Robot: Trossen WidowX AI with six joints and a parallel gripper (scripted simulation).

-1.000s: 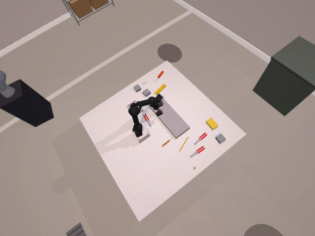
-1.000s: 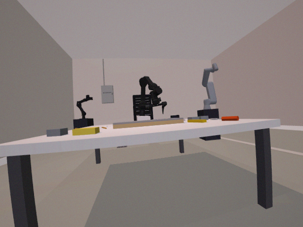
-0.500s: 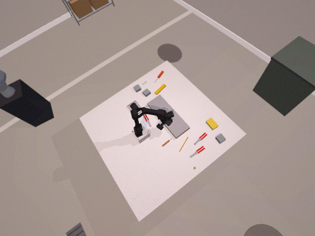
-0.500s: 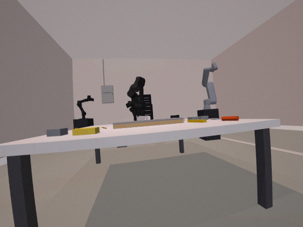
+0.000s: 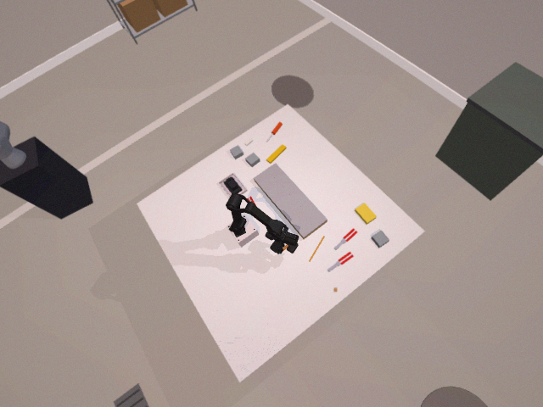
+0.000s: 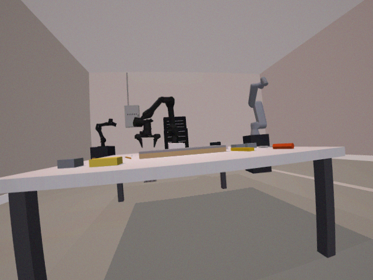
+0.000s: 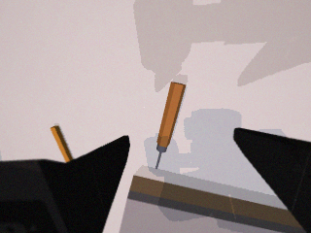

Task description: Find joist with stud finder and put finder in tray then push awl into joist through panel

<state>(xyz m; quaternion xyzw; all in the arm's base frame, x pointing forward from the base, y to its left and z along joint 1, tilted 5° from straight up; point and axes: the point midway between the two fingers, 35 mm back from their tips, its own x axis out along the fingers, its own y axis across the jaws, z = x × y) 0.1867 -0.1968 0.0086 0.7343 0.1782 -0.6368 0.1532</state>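
The awl is 40 mm ahead of my gripper tip and 50 mm below it. The rest, counted from my gripper tip: orange pencil (160 mm ahead, 100 mm to the right, 60 mm below); yellow block (520 mm ahead, 60 mm to the right, 40 mm below); brown piece (120 mm ahead, 350 mm to the right, 50 mm below).
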